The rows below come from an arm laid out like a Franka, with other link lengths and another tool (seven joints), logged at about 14 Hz.
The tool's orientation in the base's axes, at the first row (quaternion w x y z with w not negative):
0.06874, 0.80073, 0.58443, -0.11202
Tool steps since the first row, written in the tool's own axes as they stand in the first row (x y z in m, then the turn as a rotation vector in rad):
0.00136, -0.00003, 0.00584, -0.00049, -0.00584, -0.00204
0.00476, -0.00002, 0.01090, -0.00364, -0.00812, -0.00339
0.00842, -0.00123, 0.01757, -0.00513, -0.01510, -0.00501
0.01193, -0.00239, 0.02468, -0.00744, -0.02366, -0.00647
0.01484, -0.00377, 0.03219, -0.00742, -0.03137, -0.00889
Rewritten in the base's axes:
-0.00021, -0.00015, -0.00599, -0.00550, 0.00184, 0.00222
0.00029, 0.00176, -0.01176, -0.00845, -0.00004, 0.00439
-0.00045, 0.00389, -0.01912, -0.01537, 0.00113, 0.00648
-0.00124, 0.00577, -0.02688, -0.02404, 0.00198, 0.00867
-0.00244, 0.00706, -0.03485, -0.03113, 0.00496, 0.01116

